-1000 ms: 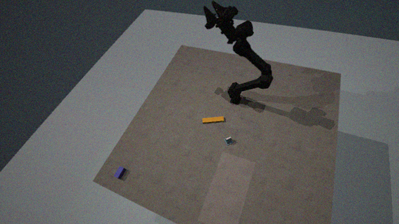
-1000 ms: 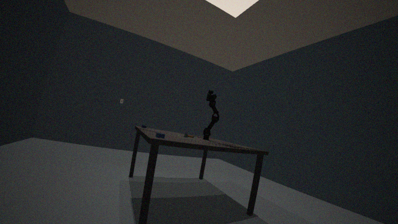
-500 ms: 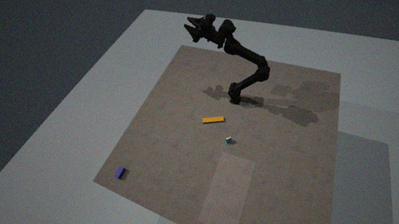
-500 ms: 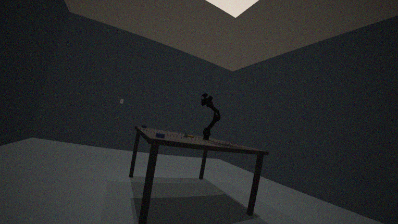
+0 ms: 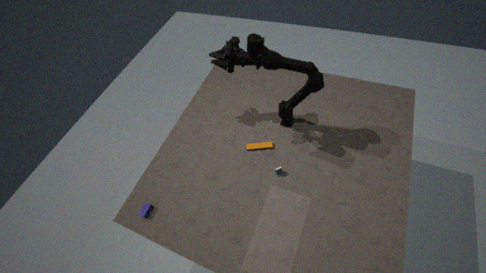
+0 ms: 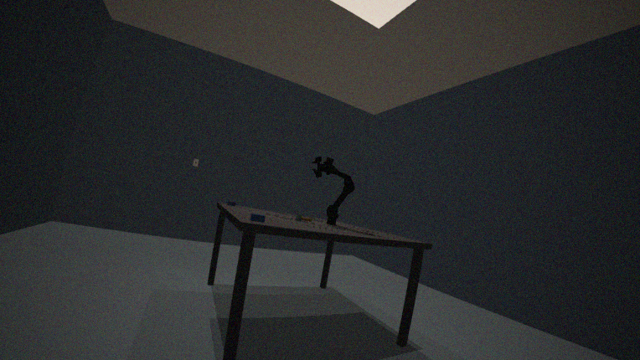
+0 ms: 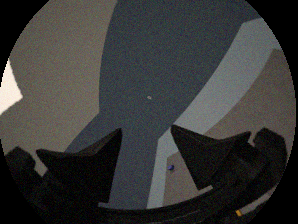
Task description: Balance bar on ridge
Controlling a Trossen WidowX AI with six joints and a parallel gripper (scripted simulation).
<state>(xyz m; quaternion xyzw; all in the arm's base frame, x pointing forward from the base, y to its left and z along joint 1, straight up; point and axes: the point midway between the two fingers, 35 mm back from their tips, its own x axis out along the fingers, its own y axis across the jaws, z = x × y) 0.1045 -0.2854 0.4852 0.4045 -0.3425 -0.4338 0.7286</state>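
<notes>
The orange bar lies 48 cm below my gripper tip, 22 cm to the left of it and 9 cm ahead of it. Round my gripper tip: purple block (62 cm ahead, 47 cm below, 18 cm to the right).
</notes>
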